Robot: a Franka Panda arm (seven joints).
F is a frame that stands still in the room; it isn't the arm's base.
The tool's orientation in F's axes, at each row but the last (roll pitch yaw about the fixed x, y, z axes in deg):
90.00 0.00 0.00
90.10 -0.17 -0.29
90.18 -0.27 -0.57
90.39 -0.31 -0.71
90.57 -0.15 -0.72
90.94 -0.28 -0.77
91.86 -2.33 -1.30
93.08 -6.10 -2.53
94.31 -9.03 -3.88
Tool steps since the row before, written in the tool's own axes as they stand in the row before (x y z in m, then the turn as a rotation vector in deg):
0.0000 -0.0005 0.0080 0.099 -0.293 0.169
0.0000 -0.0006 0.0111 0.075 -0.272 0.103
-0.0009 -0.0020 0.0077 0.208 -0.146 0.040
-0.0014 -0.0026 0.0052 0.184 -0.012 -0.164
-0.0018 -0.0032 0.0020 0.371 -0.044 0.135
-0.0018 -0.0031 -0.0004 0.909 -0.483 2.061
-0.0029 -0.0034 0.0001 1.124 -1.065 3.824
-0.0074 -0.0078 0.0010 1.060 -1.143 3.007
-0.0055 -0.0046 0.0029 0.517 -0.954 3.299
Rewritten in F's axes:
0.0000 -0.0080 -0.0005 0.099 -0.169 -0.293
-0.0001 -0.0111 -0.0006 0.075 -0.103 -0.272
-0.0010 -0.0077 -0.0020 0.208 -0.042 -0.145
-0.0014 -0.0052 -0.0026 0.186 0.162 -0.010
-0.0018 -0.0019 -0.0032 0.369 -0.139 -0.044
-0.0018 0.0005 -0.0031 0.884 -2.065 -0.512
-0.0028 0.0001 -0.0035 1.085 -3.813 -1.142
-0.0065 -0.0003 -0.0086 1.061 -2.991 -1.183
-0.0048 -0.0022 -0.0056 0.479 -3.258 -1.103

